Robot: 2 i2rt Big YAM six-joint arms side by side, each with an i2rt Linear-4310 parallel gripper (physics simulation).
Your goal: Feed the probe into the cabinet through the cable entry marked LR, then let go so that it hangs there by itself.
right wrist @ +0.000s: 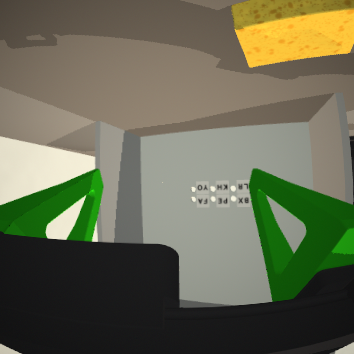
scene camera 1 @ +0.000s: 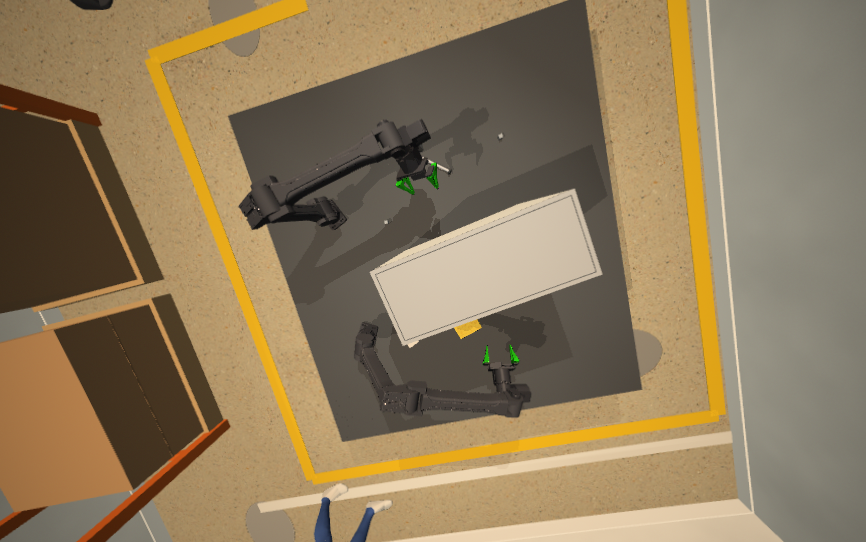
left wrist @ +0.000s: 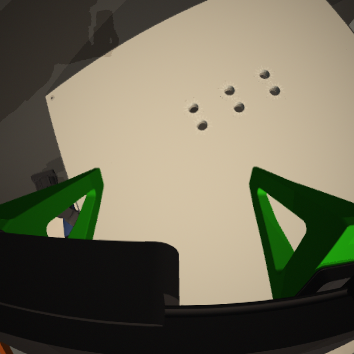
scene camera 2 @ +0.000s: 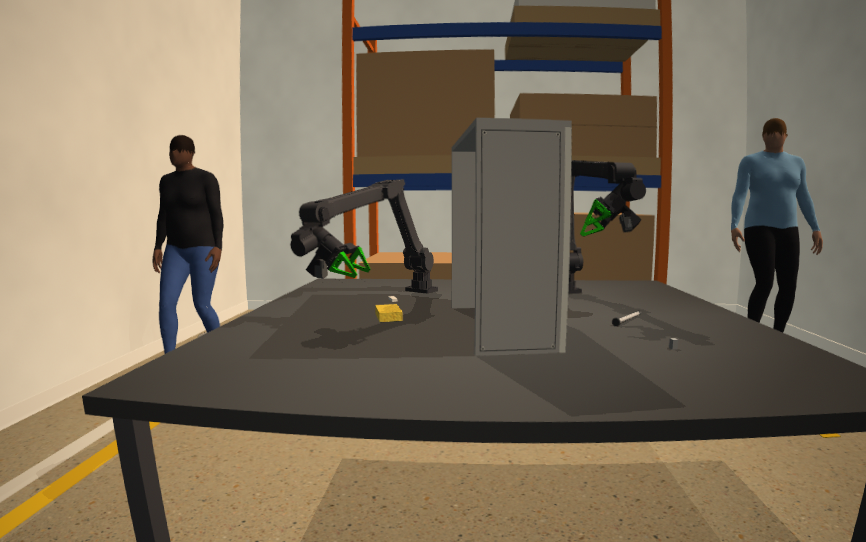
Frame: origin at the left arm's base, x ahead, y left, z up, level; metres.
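Seen in the pictures: left gripper, between the fingertips: (scene camera 1: 425, 191) (left wrist: 175, 175) (scene camera 2: 583, 229); right gripper, between the fingertips: (right wrist: 175, 176) (scene camera 1: 498, 345) (scene camera 2: 362, 273); left arm's base, origin of its link: (right wrist: 350, 138) (scene camera 1: 332, 214); right arm's base, origin of its link: (scene camera 1: 367, 334) (left wrist: 44, 176) (scene camera 2: 421, 290).
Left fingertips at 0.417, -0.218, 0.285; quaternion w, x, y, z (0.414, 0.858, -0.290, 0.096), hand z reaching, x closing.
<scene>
Pixels of each thing's top centre, then the offset from my left fingertips to it, as dx, dy, dz. "spot": a spot on its surface instead.
- probe, centre of its top: (scene camera 2: 628, 312) (scene camera 1: 428, 160) +0.082, +0.131, -0.260
- LR label, a spot on its surface: (right wrist: 242, 187) spot: -0.039, -0.185, -0.105
- hole, a spot on its surface: (right wrist: 235, 188) spot: -0.020, -0.190, -0.103
- yellow sponge, centre of its top: (right wrist: 299, 40) (scene camera 2: 388, 308) (scene camera 1: 467, 327) -0.220, -0.582, -0.254
- small white block, centre of its top: (scene camera 2: 393, 297) (scene camera 1: 413, 343) -0.491, -0.504, -0.274
- cube, a spot on its surface: (scene camera 2: 673, 343) spot: +0.385, +0.017, -0.268
The probe (scene camera 1: 445, 168) (scene camera 2: 628, 317), a white stick with a black end, lies on the table, partly hidden under the left arm in scene camera 1. The cabinet (scene camera 1: 485, 265) (scene camera 2: 520, 242) (left wrist: 145, 150) (right wrist: 165, 220) stands upright between the arms. The left wrist view shows its outer face with two rows of three unlabelled holes. The right wrist view shows labelled holes inside, upside down; the LR label (right wrist: 242, 187) is partly behind a finger, with a hole (right wrist: 233, 188) beside it. My left gripper (scene camera 1: 425, 190) (left wrist: 175, 175) is open and empty, facing the holed face. My right gripper (scene camera 1: 499, 346) (scene camera 2: 362, 272) (right wrist: 175, 176) is open and empty, facing the cabinet's open side.
A yellow sponge (scene camera 1: 468, 329) (scene camera 2: 388, 313) (right wrist: 295, 42) lies on the table by the cabinet's open side, near a small white block (scene camera 1: 413, 343) (scene camera 2: 392, 298). Small cubes (scene camera 1: 500, 136) (scene camera 1: 386, 222) lie on the probe's side; one cube (scene camera 2: 673, 343) shows in scene camera 2.
</scene>
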